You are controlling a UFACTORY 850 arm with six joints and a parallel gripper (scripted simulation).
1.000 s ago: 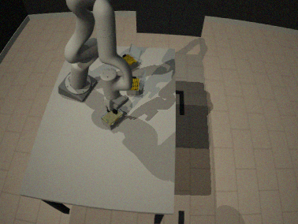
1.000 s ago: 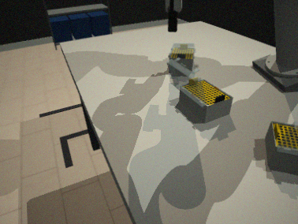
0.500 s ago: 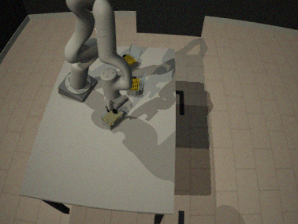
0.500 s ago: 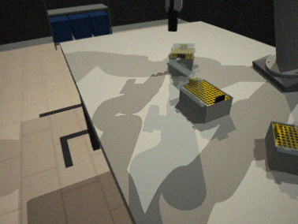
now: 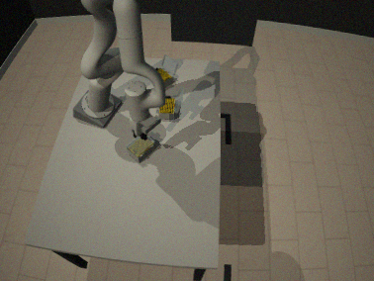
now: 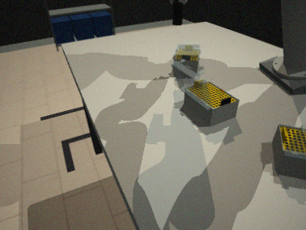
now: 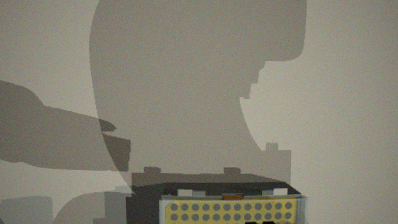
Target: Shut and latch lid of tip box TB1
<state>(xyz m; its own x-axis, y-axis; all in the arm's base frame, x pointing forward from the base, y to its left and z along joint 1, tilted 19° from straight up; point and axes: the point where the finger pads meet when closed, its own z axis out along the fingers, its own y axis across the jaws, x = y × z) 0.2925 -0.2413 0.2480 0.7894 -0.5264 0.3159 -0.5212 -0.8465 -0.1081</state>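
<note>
Right now the clear lid is 12 cm below my hand, 3 cm behind it and 2 cm to the left of it. The rest, counted from my hand: tip box (13 cm below, 3 cm behind, 2 cm to the left); label (50 cm to the left, 18 cm below, 7 cm behind); rack (12 cm below, 3 cm behind, 2 cm to the left).
</note>
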